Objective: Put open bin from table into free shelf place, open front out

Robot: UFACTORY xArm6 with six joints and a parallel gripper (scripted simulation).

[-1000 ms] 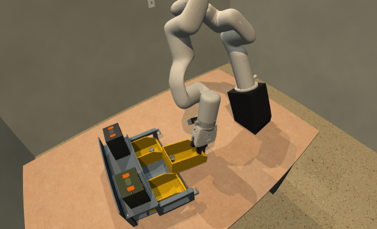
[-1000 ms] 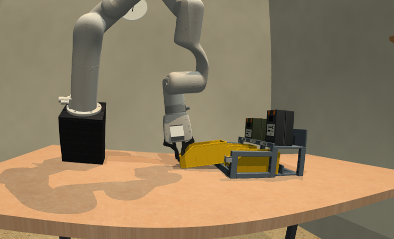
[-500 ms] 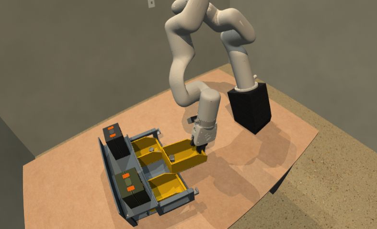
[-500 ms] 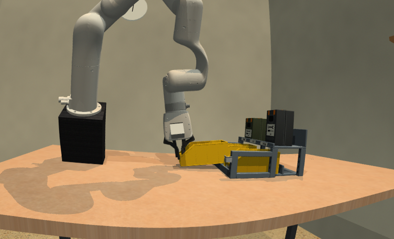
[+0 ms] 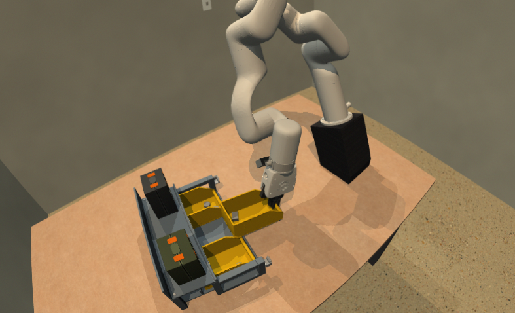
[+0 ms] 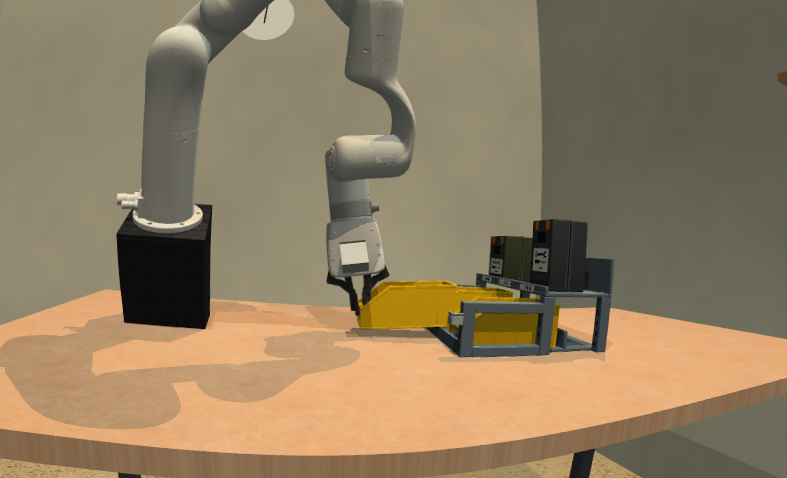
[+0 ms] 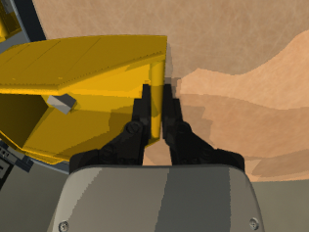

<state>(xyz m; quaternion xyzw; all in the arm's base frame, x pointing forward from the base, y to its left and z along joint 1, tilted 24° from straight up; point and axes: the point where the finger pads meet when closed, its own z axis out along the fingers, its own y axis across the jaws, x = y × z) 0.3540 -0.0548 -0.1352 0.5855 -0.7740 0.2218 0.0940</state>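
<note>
My hand is 130 mm short of the shelf lip, 40 mm to the left of it and 40 mm above it. From my hand the other things lie so: black box 280 mm ahead, 210 mm to the right, 110 mm above; olive box 350 mm ahead, 100 mm above, 10 mm to the left.
</note>
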